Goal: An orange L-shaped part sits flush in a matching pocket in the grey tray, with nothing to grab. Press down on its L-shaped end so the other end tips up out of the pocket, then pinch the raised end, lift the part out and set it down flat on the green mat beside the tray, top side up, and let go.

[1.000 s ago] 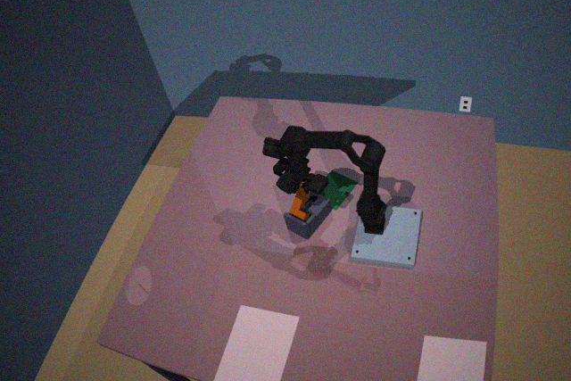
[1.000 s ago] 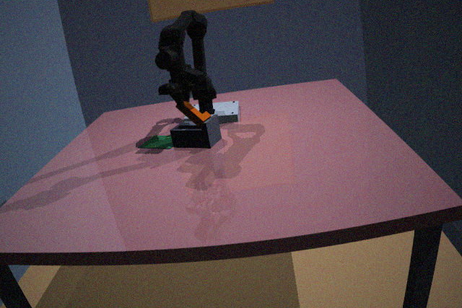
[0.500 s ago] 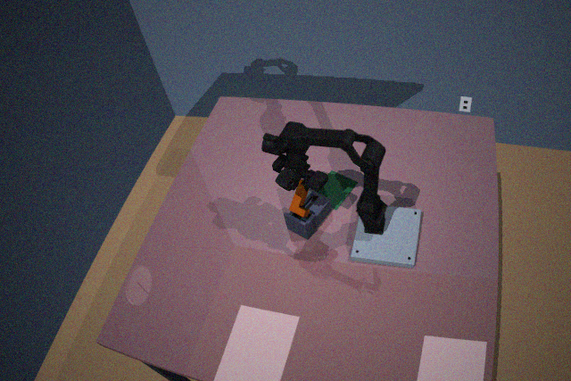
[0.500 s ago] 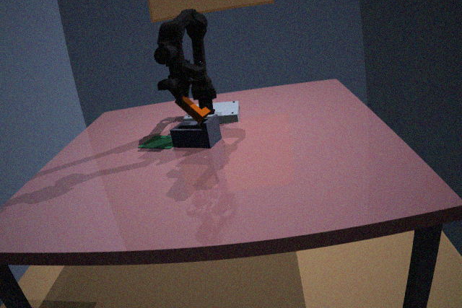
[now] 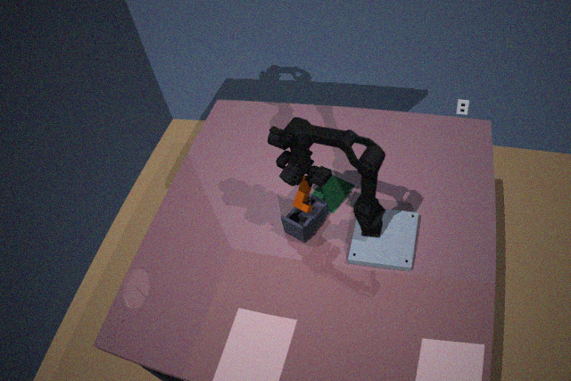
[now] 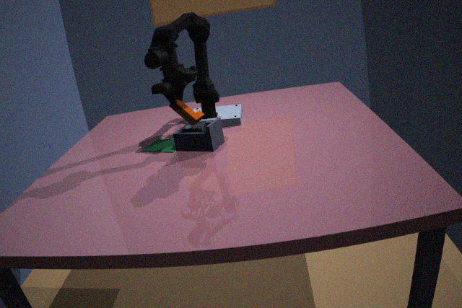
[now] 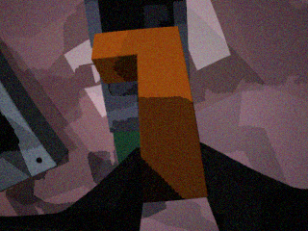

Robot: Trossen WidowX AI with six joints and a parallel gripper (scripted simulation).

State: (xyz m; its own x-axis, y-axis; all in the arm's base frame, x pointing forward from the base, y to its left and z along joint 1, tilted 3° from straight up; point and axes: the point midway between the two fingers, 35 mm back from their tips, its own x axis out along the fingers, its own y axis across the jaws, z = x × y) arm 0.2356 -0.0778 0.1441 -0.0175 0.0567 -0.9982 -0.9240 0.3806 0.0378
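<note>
Now: the green mat 5 cm behind my gripper tip, 9 cm to the right of it and 17 cm below it. Round my gripper tip: orange L-shaped part: 4 cm to the left, 3 cm below.
</note>
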